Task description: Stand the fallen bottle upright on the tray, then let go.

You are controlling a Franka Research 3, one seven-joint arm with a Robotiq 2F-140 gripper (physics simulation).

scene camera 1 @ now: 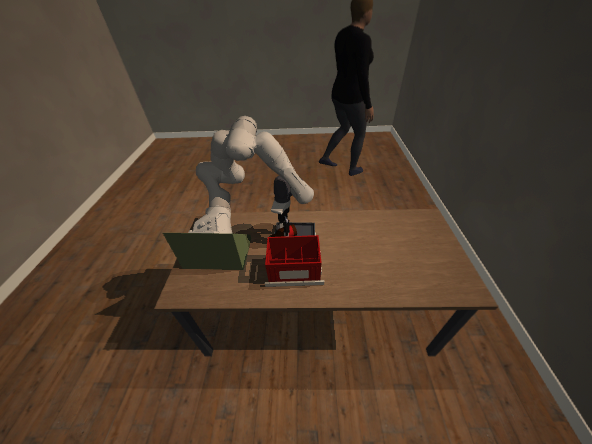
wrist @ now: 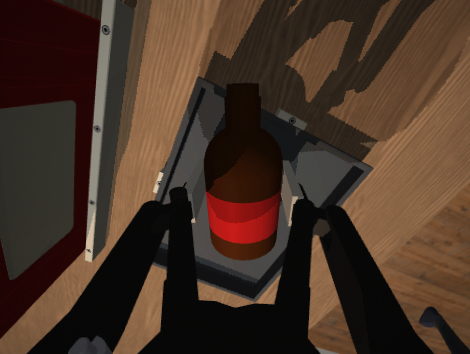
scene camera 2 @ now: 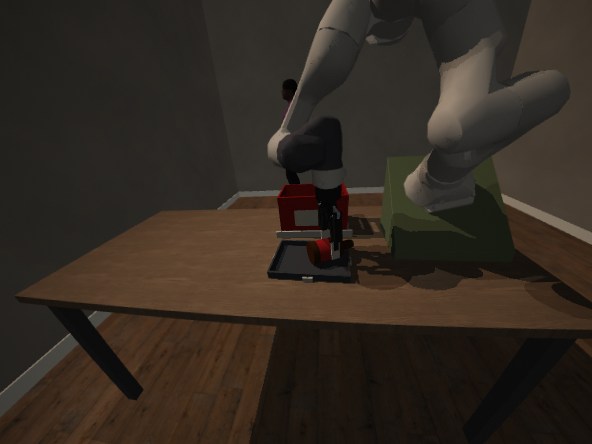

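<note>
The brown bottle with a red label (scene camera 1: 292, 230) (scene camera 2: 320, 250) (wrist: 243, 220) lies close to horizontal over the dark tray (scene camera 2: 287, 275) (wrist: 212, 281). In scene camera 2 its base points left, over the tray, and its neck points right, over the tray's right rim. My gripper (scene camera 1: 286, 231) (scene camera 2: 336, 252) (wrist: 243, 171) points down and is shut on the bottle, with one finger on each side of its body near the label. Whether the bottle's base edge touches the tray floor cannot be told. In scene camera 1 the red crate's back hides part of the tray.
A red crate with compartments (scene camera 1: 294, 270) (scene camera 2: 287, 212) (wrist: 50, 70) stands close beside the tray, with a pale strip (scene camera 1: 295, 283) (scene camera 2: 300, 234) (wrist: 97, 130) along its foot. A green block (scene camera 1: 207, 252) (scene camera 2: 450, 245) is by the arm's base. A person (scene camera 1: 352, 65) is beyond the table.
</note>
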